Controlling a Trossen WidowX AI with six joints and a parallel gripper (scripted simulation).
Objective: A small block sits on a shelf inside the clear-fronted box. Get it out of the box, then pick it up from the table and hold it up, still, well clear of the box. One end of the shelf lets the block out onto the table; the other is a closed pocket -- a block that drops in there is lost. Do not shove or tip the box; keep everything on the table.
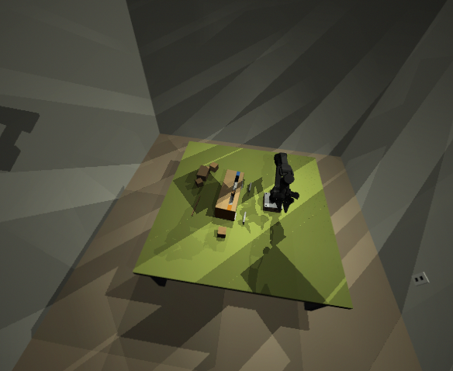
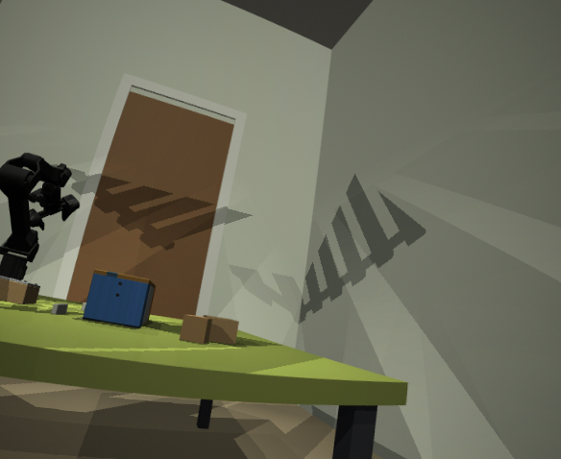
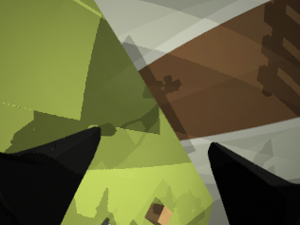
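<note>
The clear-fronted box lies 300 mm to the right of my gripper tip, 240 mm ahead of it and 210 mm below it. From my gripper tip the other things lie so: brown block (300 mm to the right, 250 mm ahead, 190 mm below); then thin stick (540 mm ahead, 270 mm below, 250 mm to the right).
</note>
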